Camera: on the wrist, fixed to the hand. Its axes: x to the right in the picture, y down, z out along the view.
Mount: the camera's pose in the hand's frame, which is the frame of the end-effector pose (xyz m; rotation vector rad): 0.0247 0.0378 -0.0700 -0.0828 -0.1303 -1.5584
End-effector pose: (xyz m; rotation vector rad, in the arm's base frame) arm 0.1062 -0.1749 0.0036 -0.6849 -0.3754 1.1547
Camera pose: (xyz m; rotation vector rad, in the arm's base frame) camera 0.1308 -0.1641 -0.0753 -0.2065 -0.8474 -0.3095
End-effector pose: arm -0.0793 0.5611 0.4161 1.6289 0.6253 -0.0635
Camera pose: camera -0.0641 0.6344 0.4526 0.7042 1.6104 -1.2268
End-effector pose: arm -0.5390 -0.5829 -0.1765 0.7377 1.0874 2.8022
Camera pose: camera -0.5875 -0.6499 -0.1866 -0.0570 0.8551 1.4008
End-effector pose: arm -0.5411 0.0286 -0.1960 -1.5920 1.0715 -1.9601
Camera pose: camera -0.6203 0.0090 -0.2130 1.8662 0.2939 1.5223
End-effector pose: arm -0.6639 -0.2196 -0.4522 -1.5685 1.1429 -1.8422
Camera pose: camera -0.7430 -0.2391 -0.4693 1.9712 0.2501 1.5576
